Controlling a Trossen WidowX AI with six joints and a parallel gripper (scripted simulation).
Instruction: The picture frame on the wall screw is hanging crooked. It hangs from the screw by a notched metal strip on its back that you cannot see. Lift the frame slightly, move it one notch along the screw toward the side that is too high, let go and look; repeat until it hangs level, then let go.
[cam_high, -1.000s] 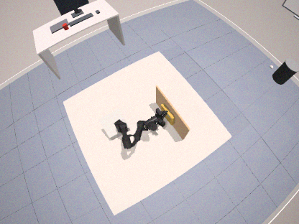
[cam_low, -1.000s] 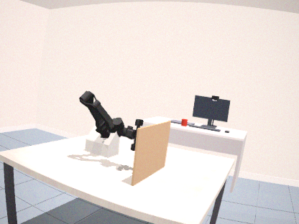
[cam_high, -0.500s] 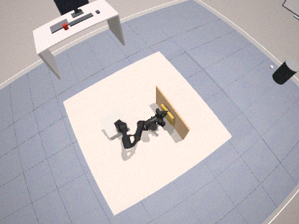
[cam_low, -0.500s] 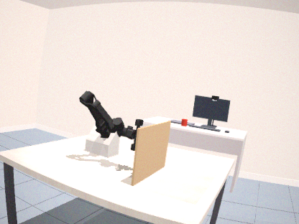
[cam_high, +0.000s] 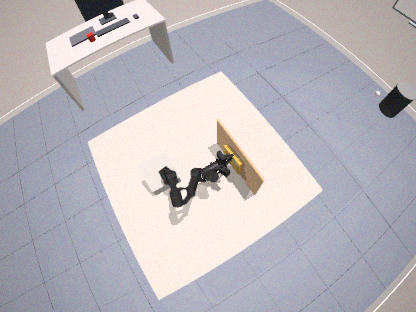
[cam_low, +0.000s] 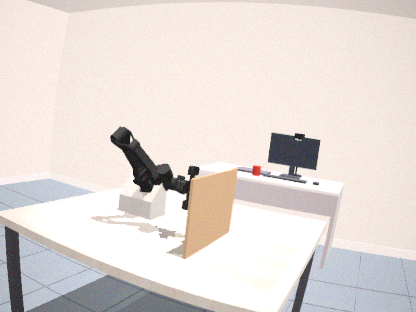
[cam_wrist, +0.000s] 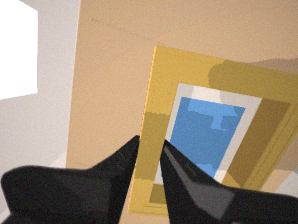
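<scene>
The picture frame is 5 cm below my gripper tip and 1 cm ahead of it. Also, from my gripper tip: wall board 7 cm below, 2 cm ahead, 1 cm to the right.
</scene>
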